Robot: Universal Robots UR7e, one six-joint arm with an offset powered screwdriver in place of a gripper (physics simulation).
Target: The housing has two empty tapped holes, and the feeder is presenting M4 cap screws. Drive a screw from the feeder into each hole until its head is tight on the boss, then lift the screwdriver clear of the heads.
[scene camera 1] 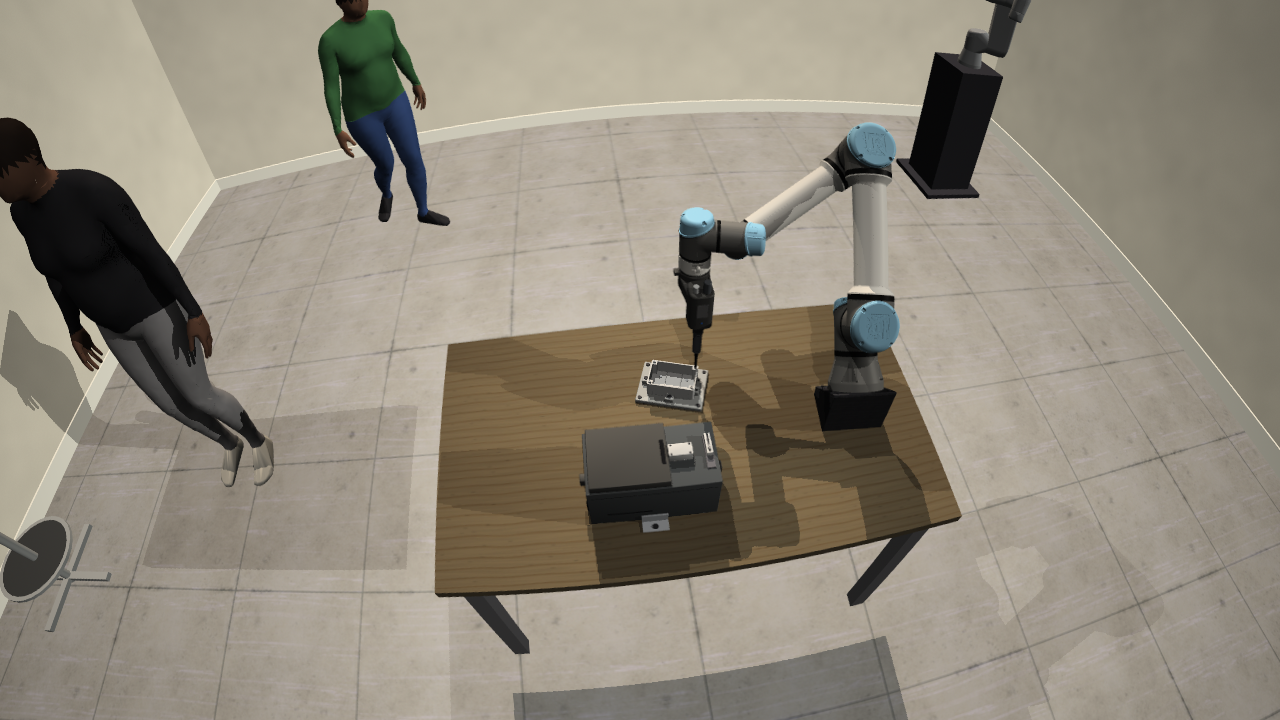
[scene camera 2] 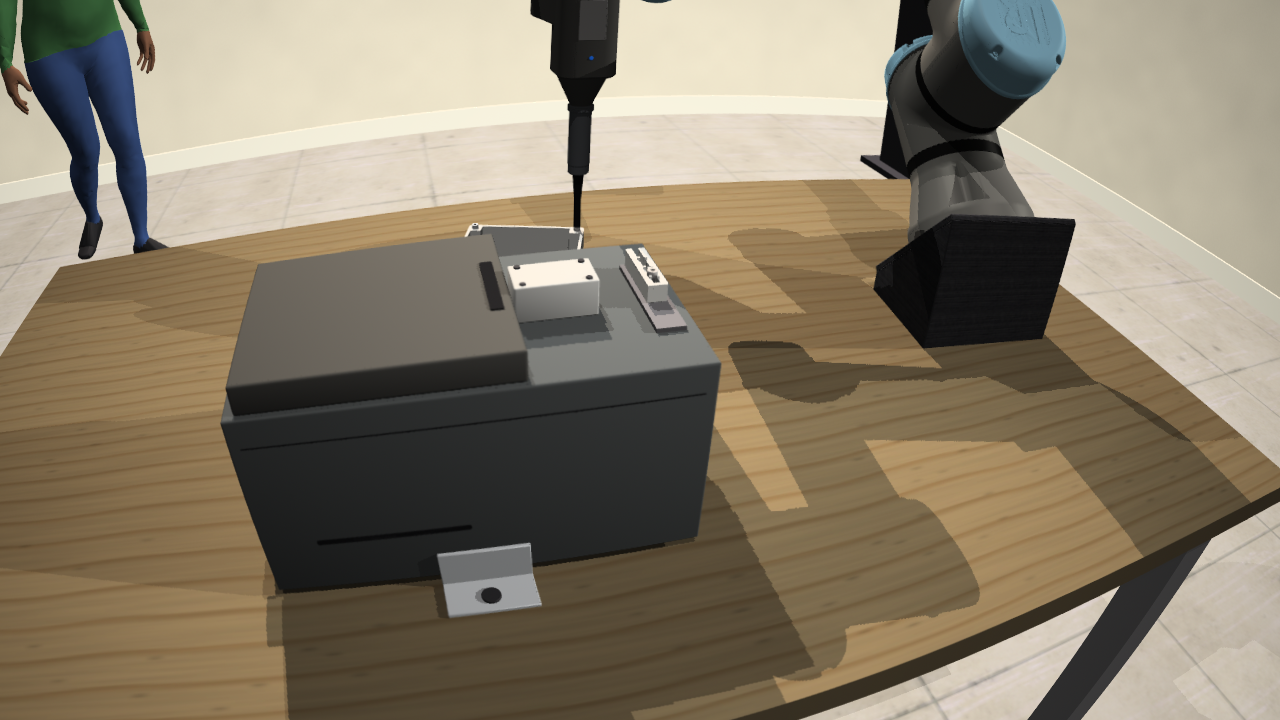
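The light grey housing [scene camera 1: 669,390] [scene camera 2: 528,238] stands on the table behind the feeder, which hides its lower part in scene camera 2. My screwdriver [scene camera 1: 696,365] [scene camera 2: 577,225] is upright, with its thin bit tip at the housing's back right corner boss. Whether a screw is on the bit, and how deep it sits, is too small to tell. The dark feeder [scene camera 1: 626,458] [scene camera 2: 465,474] stands nearer the cameras, with a white block [scene camera 1: 680,451] [scene camera 2: 554,291] and a narrow screw rail [scene camera 1: 709,447] [scene camera 2: 646,273] on top. The state of the tapped holes cannot be made out.
The arm's black base block [scene camera 1: 854,410] [scene camera 2: 998,286] stands on the right of the wooden table [scene camera 1: 510,537] [scene camera 2: 1029,501]. A person in black [scene camera 1: 107,250] and one in green [scene camera 1: 368,67] [scene camera 2: 71,22] stand beyond the table. A black pedestal [scene camera 1: 953,125] stands at the back right.
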